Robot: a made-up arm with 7 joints. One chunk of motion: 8 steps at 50 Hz.
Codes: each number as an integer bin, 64 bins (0 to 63) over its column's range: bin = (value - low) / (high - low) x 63, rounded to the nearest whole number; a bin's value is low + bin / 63 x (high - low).
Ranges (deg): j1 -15..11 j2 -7..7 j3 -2..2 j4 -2..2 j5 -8..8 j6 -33..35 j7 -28..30
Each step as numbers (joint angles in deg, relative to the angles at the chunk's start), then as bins.
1 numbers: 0.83 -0.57 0.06 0.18 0.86 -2.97 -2.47
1 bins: 38 29 32 34 35 28 28
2 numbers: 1.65 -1.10 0.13 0.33 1.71 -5.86 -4.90
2 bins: 40 27 34 37 38 25 25
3 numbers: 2.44 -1.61 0.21 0.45 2.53 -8.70 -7.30
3 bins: 42 24 35 39 41 23 22
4 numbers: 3.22 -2.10 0.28 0.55 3.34 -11.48 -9.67
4 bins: 44 22 36 40 45 20 20
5 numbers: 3.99 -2.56 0.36 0.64 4.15 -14.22 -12.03
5 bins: 46 20 37 42 48 17 17
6 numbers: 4.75 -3.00 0.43 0.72 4.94 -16.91 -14.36
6 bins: 48 18 38 43 51 15 15
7 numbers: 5.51 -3.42 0.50 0.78 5.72 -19.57 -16.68
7 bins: 50 16 39 44 54 12 12
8 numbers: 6.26 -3.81 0.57 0.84 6.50 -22.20 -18.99
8 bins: 52 14 40 45 57 10 10
